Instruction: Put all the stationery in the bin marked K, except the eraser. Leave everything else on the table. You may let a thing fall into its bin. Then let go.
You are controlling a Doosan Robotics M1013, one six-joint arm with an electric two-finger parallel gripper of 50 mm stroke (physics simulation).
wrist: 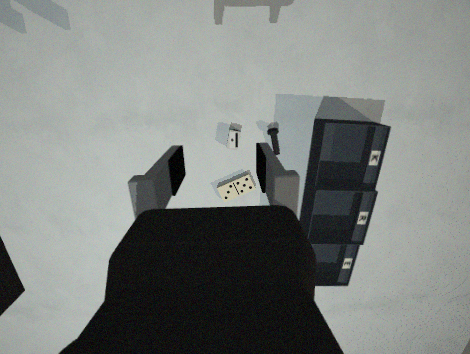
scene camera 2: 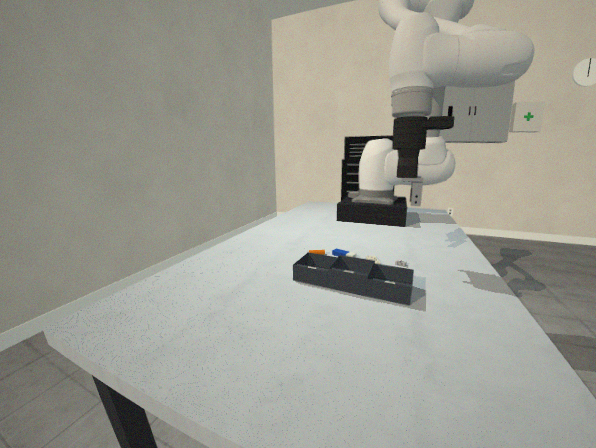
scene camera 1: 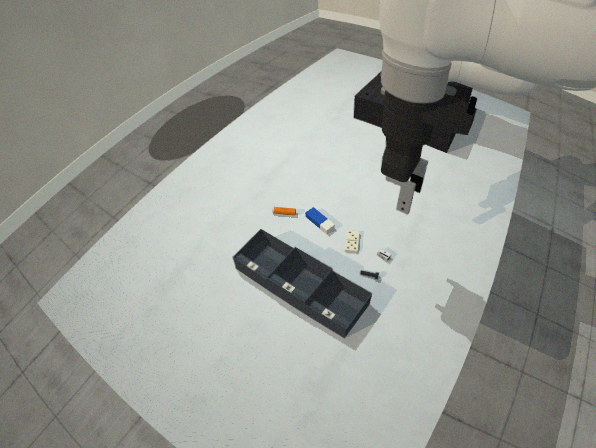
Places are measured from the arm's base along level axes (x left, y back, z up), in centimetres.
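Pixels of known places: gripper, fingertip midpoint: (wrist: 220, 159) (scene camera 2: 414, 203) (scene camera 1: 408, 199); arm's base, origin of the base link: (scene camera 2: 375, 200).
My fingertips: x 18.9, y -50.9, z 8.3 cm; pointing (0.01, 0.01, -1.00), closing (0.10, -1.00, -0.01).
Ahead of a thing's pixels: the offset from my fingertips to its top centre. "pt": to the spot under its first point.
My gripper (scene camera 1: 411, 199) (scene camera 2: 416, 197) (wrist: 220, 159) is open and empty, high above the table. A small silver sharpener {dx -1.8, dy -1.1, dz -15.2 cm} (scene camera 1: 384, 255) (scene camera 2: 401, 263) (wrist: 233, 138) lies beyond the fingertips in the wrist view. A short black bolt-like piece {dx -1.8, dy -6.7, dz -15.0 cm} (scene camera 1: 370, 274) (wrist: 274, 137) lies between it and the bins. A blue-and-white eraser {dx -17.2, dy -1.7, dz -15.0 cm} (scene camera 1: 320, 220) (scene camera 2: 340, 252) and a short orange stick {dx -24.8, dy -4.2, dz -14.9 cm} (scene camera 1: 284, 211) (scene camera 2: 316, 252) lie behind the bins; neither shows in the wrist view. The bin marked K (scene camera 1: 345, 302) (scene camera 2: 392, 291) (wrist: 345, 172) is an end compartment of the dark tray, and its visible inside is empty.
A cream domino {dx -8.9, dy -2.0, dz -15.6 cm} (scene camera 1: 352, 241) (scene camera 2: 372, 260) (wrist: 236, 186) lies between the eraser and the sharpener. The other two bins, R {pt dx -10.3, dy -14.0, dz -15.6 cm} (scene camera 1: 310, 277) (wrist: 332, 218) and E {pt dx -20.0, dy -15.0, dz -15.6 cm} (scene camera 1: 267, 255) (wrist: 330, 260), adjoin K in a row. The arm's black base (scene camera 2: 371, 212) stands at the back.
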